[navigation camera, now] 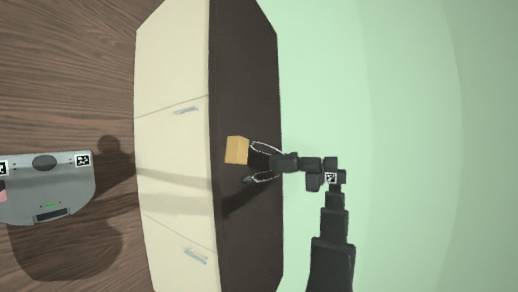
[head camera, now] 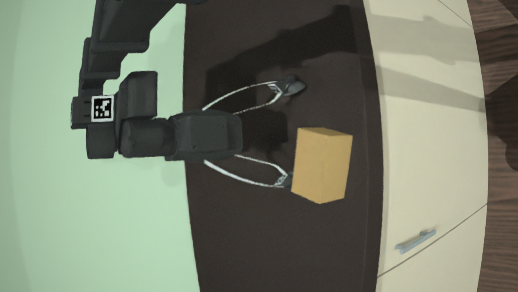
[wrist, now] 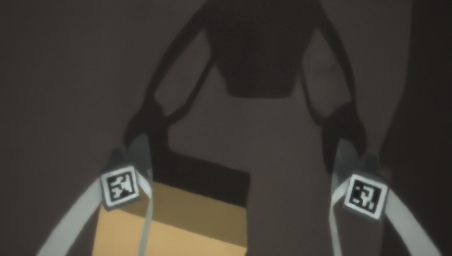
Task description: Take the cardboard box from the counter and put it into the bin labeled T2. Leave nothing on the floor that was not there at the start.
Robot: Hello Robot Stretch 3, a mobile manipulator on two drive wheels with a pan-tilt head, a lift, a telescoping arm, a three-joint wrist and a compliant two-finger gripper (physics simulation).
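Where they show: robot's base, link origin: (navigation camera: 45,162).
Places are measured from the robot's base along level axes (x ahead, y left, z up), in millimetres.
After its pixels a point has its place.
The cardboard box (head camera: 320,167) @[x 29, y -402, z 961 mm] (navigation camera: 236,150) @[x 29, y -394, z 955 mm] (wrist: 200,239) is a plain tan block standing on the dark counter (head camera: 270,240) @[x 166, y -592, z 911 mm] (navigation camera: 245,60) @[x 407, y -540, z 911 mm] (wrist: 60,75). My gripper (head camera: 291,133) @[x -20, y -484, z 911 mm] (navigation camera: 249,163) @[x -20, y -484, z 911 mm] (wrist: 240,156) @[x -20, y -484, z 911 mm] is open, with its fingers wide apart and nothing held between them. In the head view it lies on the wall side of the box, and the box hides part of the lower fingertip. In the wrist view the left finger overlaps the box's left part, and the right finger is clear of it. Whether a finger touches the box, I cannot tell. The T2 bin does not show.
A pale green wall (head camera: 150,225) @[x 190, y -1008, z 1017 mm] (navigation camera: 325,75) @[x 452, y -1010, z 1206 mm] lies behind the counter. Cream cabinet fronts (head camera: 430,165) @[x 54, y -380, z 657 mm] (navigation camera: 172,65) @[x 418, y -387, z 612 mm] with metal handles (head camera: 416,241) (navigation camera: 186,110) face the wooden floor (head camera: 502,225) @[x 342, y -351, z 1 mm] (navigation camera: 75,75) @[x 482, y -130, z 0 mm]. My grey base (navigation camera: 50,182) @[x -87, y -9, z 160 mm] stands on that floor.
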